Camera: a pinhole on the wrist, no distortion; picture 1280 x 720 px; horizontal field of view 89.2 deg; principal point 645.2 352.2 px. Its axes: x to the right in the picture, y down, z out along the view. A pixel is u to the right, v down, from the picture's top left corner.
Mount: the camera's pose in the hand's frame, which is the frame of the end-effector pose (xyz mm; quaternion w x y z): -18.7 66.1 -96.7 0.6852 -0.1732 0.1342 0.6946
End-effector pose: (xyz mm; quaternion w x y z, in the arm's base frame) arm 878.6 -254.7 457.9 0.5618 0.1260 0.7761 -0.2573
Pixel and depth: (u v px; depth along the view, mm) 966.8 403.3 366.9
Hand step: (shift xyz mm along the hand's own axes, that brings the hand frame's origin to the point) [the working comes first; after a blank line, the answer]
In the camera's frame: 181.8 28.9 366.9

-68.5 385.5 156.3
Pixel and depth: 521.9 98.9 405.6
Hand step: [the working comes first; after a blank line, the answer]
In the camera's frame: -77.1 -158.3 405.6

116.4 172.2 310.7
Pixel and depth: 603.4 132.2 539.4
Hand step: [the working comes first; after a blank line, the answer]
In the camera's frame: -34.7 -182.8 539.4

133.3 267.8 415.0
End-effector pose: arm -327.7 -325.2 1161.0 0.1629 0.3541 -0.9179 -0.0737
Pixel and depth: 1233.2 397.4 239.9
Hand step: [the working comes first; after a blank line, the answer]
In the camera's frame: 217.4 16.7 239.9

-49.2 364.1 27.0
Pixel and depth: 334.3 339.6 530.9
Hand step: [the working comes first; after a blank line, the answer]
In the camera's frame: -254.3 -10.3 530.9

-38.3 61.1 491.7
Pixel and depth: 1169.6 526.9 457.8
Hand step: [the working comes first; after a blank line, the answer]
In the camera's frame: 369.9 123.2 457.8

-168.1 592.0 153.8
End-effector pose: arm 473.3 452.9 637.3 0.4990 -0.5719 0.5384 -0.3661
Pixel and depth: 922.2 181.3 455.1
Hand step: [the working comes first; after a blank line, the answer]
In the camera's frame: 194.2 -119.8 455.1

75.0 437.8 238.3
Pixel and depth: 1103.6 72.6 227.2
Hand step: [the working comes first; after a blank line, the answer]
In the camera's frame: 160.5 -97.9 227.2

66.0 310.1 45.5
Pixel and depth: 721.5 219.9 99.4
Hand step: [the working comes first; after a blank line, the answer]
In the camera's frame: 11.7 -20.3 99.4

-4.1 119.3 -10.8
